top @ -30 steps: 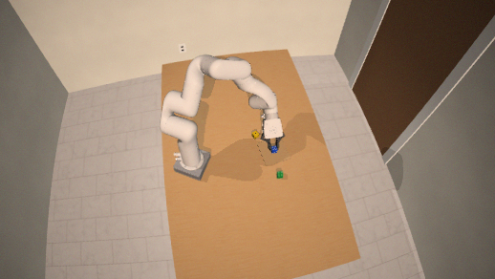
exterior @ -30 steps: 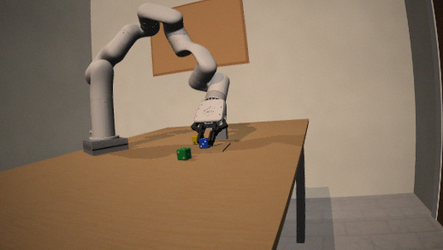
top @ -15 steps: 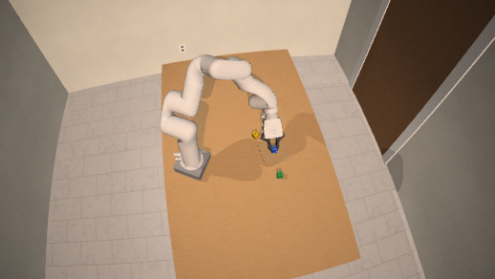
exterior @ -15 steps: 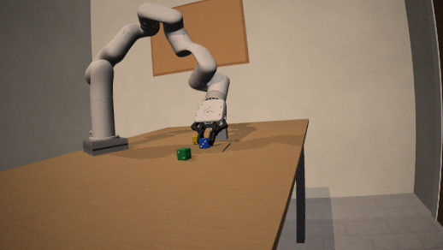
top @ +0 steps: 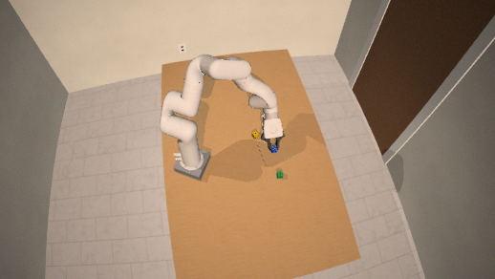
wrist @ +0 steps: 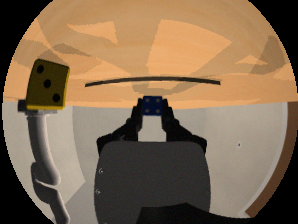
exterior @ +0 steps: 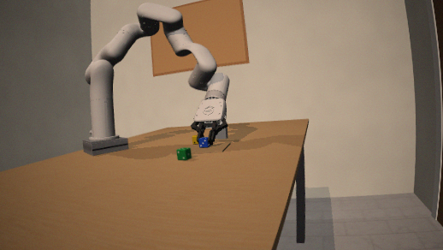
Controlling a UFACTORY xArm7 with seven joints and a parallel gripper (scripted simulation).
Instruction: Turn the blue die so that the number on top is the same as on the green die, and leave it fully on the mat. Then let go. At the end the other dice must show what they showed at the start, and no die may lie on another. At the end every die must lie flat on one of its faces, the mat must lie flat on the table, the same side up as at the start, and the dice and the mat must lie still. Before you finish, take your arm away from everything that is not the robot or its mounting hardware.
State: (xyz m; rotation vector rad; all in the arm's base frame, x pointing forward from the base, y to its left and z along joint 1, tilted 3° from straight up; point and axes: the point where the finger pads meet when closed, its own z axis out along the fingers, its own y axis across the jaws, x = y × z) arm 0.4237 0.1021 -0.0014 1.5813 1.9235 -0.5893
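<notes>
My gripper is now 10 cm past the yellow die, 8 cm to the right of it and 2 cm above it. From my hand the other things lie so: green die 3 cm ahead, 16 cm to the right, 2 cm below; then blue die 1 cm to the right, 1 cm below.
</notes>
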